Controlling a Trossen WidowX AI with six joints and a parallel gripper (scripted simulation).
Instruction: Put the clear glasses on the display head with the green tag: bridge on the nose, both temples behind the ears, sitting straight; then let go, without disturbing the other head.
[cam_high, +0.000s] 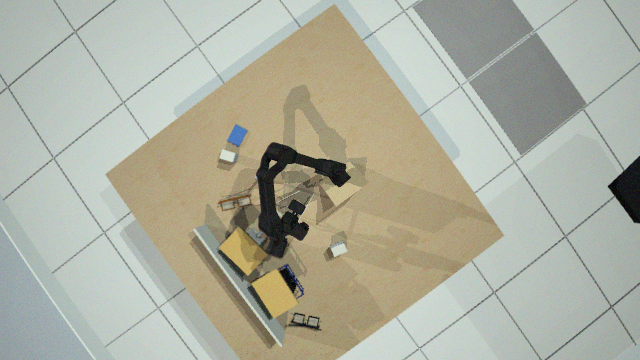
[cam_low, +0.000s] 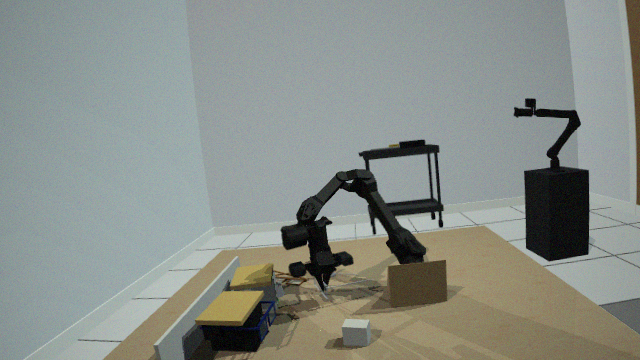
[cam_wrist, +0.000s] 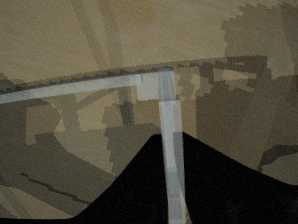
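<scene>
My gripper tip is now 1 cm past the grey post, 23 cm to the left of it and 2 cm above it. The rest, counted from my gripper tip: grey board (33 cm ahead, 7 cm to the left, 1 cm above); blue tag (5 cm behind, 43 cm to the right, 4 cm below); display head (19 cm ahead, 3 cm to the right, 1 cm above).
</scene>
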